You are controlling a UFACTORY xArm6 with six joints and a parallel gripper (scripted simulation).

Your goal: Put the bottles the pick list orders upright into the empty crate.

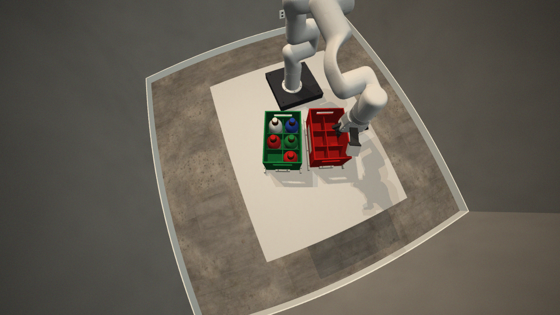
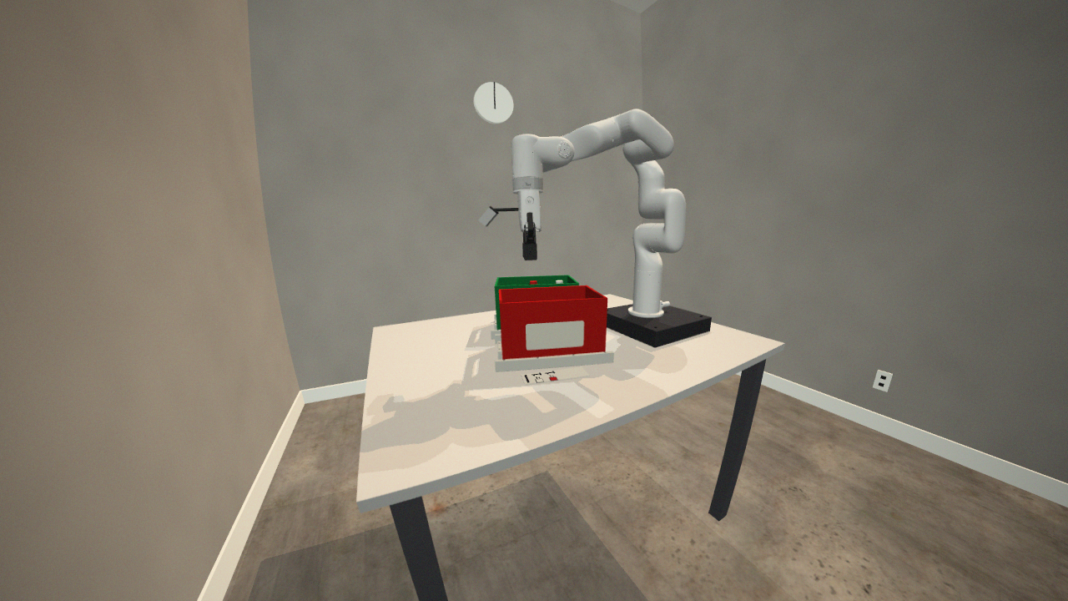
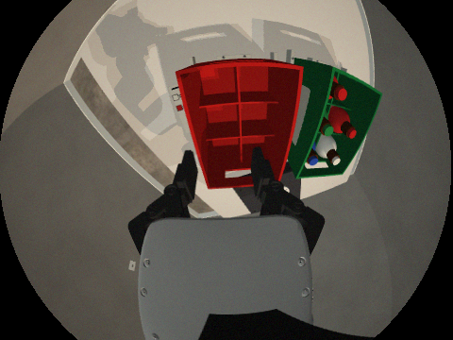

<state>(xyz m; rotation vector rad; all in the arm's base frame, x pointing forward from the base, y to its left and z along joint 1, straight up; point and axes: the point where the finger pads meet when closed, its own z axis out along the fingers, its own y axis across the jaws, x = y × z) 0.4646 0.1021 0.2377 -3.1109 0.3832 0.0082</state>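
Now: hand 200 mm past the white bottle, 270 mm to the left of it and 200 mm above it. Round my hand: green bottle (90 mm behind, 210 mm to the right, 200 mm below); then red crate (60 mm behind, 20 mm to the right, 210 mm below); then pick list (20 mm behind, 120 mm to the left, 290 mm below).
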